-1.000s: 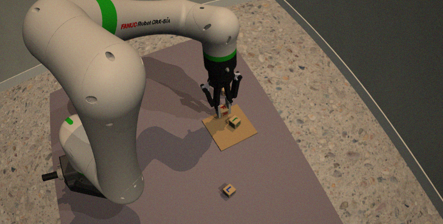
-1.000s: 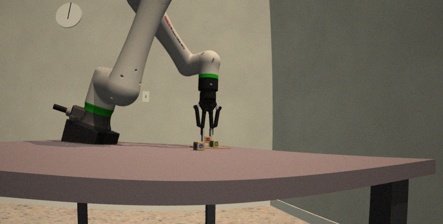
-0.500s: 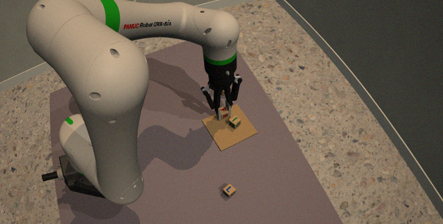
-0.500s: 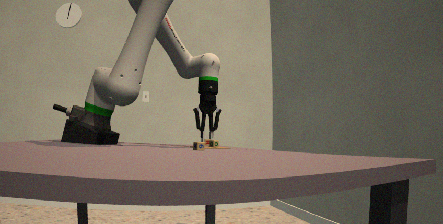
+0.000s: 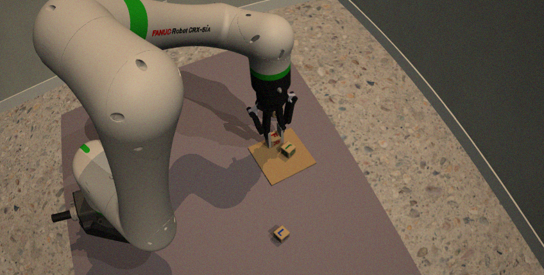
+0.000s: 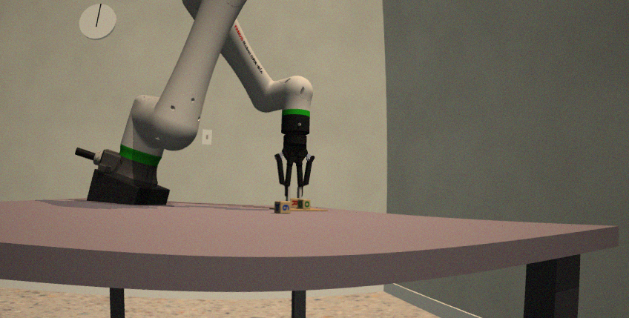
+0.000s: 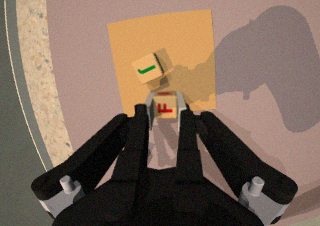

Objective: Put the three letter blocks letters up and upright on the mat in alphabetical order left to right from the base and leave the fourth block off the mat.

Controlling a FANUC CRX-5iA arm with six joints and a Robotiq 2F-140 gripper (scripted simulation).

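The red-lettered block is 20 mm below my hand. From my hand the other things lie so: tan mat: 50 mm to the right, 40 mm below; then block marked 9: 60 mm ahead, 90 mm to the left, 30 mm below; then green-lettered block: 20 mm ahead, 50 mm to the right, 20 mm below.
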